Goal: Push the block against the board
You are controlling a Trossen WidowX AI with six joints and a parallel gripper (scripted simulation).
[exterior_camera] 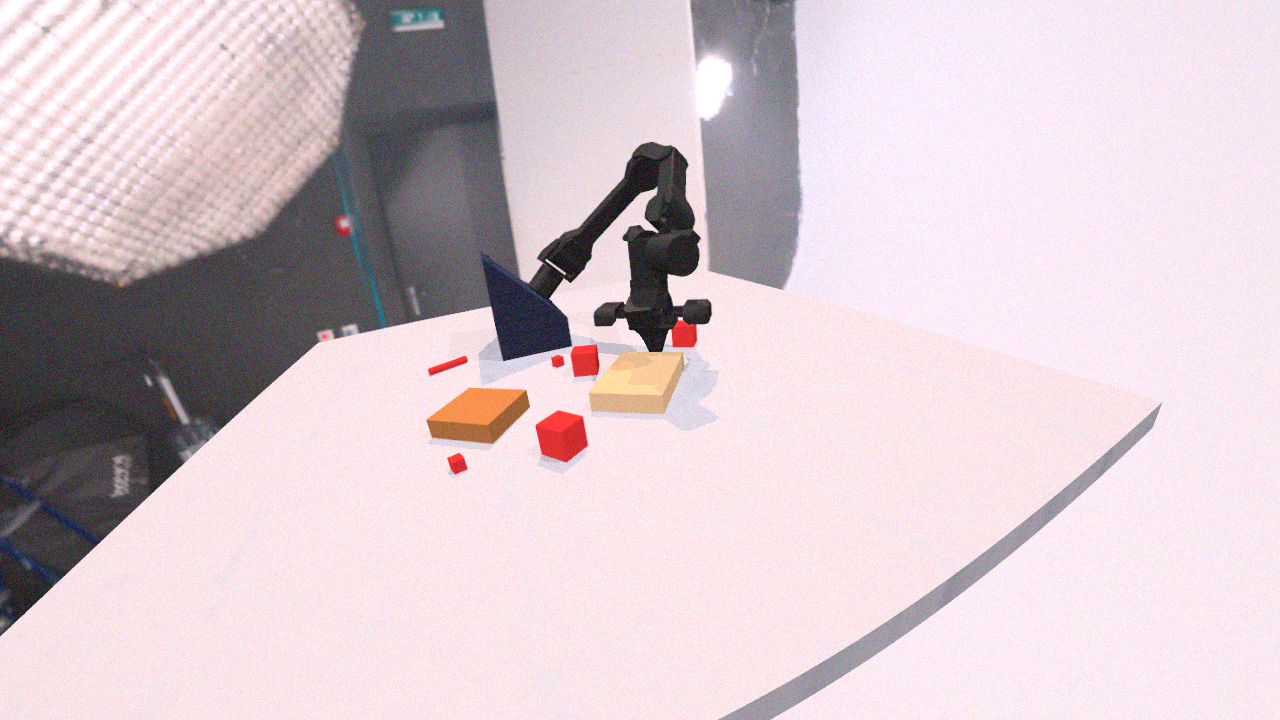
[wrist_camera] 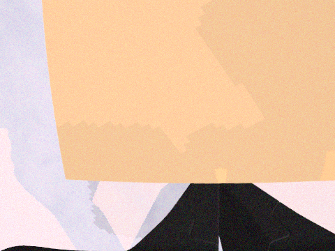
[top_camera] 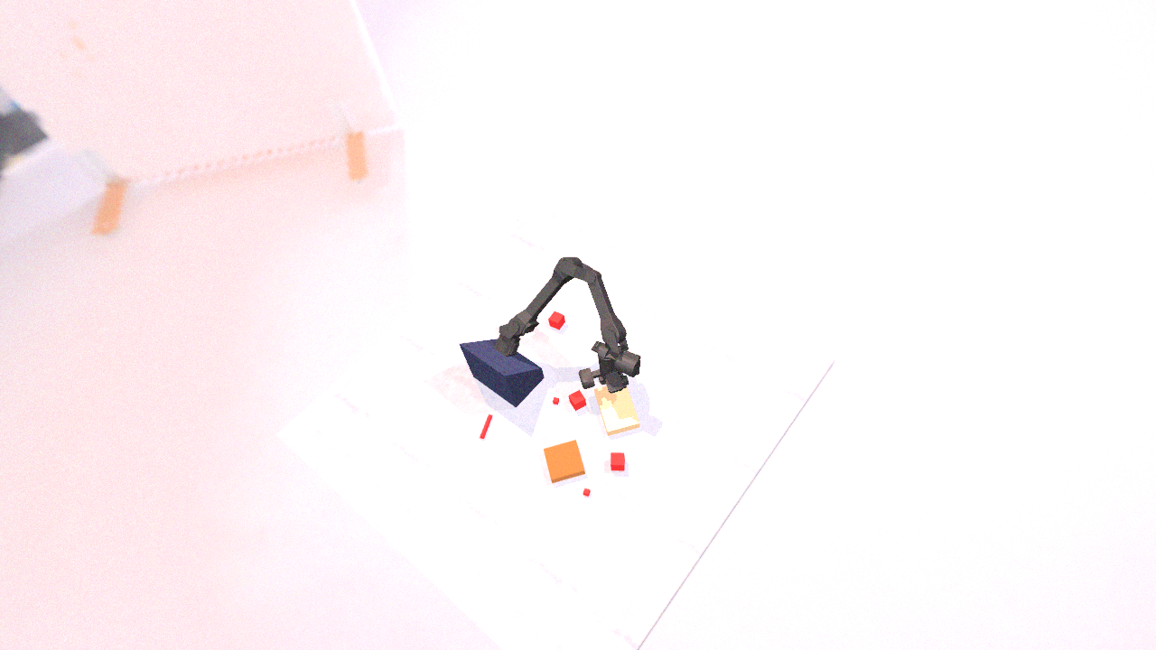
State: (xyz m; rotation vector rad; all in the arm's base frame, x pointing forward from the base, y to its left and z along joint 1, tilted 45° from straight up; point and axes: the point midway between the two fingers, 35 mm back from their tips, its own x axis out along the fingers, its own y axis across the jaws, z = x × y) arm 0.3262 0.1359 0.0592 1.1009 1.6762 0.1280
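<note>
My gripper tip is 5 cm short of the orange square block, 30 cm to the left of it and 1 cm below it. Also, from my gripper tip: tan board (7 cm ahead, 6 cm to the right, 1 cm above); then red stick (23 cm behind, 35 cm to the right).
</note>
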